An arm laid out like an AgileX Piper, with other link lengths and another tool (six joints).
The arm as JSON. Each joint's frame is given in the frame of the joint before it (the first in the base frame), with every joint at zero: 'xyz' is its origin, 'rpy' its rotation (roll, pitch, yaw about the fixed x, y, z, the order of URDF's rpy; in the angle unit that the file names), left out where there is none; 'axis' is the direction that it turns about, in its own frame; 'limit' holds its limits. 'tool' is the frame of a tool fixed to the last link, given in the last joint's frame.
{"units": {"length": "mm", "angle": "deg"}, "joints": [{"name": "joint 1", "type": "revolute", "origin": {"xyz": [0.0, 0.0, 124.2]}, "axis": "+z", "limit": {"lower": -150.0, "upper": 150.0}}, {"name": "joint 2", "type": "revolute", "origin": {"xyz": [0.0, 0.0, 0.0], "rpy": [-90.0, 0.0, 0.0]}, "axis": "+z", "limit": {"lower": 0.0, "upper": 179.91}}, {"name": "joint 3", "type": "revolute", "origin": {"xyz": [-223.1, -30.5, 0.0]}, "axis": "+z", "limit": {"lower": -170.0, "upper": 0.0}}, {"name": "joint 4", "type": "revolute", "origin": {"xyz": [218.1, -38.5, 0.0], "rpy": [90.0, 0.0, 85.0]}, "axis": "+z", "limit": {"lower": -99.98, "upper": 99.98}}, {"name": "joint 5", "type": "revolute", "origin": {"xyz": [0.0, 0.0, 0.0], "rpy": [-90.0, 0.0, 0.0]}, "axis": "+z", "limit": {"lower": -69.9, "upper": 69.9}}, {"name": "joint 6", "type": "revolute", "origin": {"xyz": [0.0, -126.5, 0.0], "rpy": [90.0, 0.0, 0.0]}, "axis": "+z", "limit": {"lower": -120.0, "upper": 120.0}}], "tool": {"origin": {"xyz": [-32.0, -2.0, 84.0], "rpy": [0.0, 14.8, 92.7]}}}
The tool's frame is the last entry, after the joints.
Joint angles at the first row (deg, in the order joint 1, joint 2, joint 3, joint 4, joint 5, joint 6):
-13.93, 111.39, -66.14, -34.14, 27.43, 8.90
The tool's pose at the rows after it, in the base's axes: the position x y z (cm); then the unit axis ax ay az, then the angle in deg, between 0 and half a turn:
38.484, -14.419, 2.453, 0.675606, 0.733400, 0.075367, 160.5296
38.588, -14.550, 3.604, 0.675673, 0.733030, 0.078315, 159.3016
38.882, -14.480, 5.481, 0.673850, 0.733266, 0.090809, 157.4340
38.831, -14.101, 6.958, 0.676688, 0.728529, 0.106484, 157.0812
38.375, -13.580, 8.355, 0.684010, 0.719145, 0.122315, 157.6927
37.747, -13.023, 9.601, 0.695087, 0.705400, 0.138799, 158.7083
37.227, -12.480, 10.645, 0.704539, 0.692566, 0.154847, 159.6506
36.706, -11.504, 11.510, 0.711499, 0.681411, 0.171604, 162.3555
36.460, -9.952, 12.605, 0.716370, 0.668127, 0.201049, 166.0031
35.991, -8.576, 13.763, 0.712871, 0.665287, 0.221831, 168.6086
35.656, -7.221, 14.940, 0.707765, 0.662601, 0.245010, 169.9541
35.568, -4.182, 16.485, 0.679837, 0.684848, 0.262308, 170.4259
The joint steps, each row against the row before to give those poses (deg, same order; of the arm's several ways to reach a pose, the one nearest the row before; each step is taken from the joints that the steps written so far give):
0.00, -0.41, -0.13, -0.54, 1.14, -0.05
0.00, -1.72, 0.00, -0.04, 0.53, -0.16
0.00, -2.79, 0.00, 1.11, 0.18, -1.20
0.00, -2.65, -0.06, 3.66, 1.00, -2.64
0.00, -3.04, 0.00, 4.78, 2.21, -2.96
0.00, -2.97, 0.00, 4.47, 2.71, -1.89
0.00, -2.45, -0.08, 3.62, 2.32, -1.13
0.00, -1.81, -1.34, 5.42, 4.14, -2.72
0.00, -1.50, -2.23, 6.99, 4.73, -2.95
0.04, -2.01, -1.19, 4.67, 3.90, -2.46
0.45, -2.31, -0.13, 3.46, 1.99, -1.09
4.22, -2.85, -0.06, 1.07, 1.47, -0.06

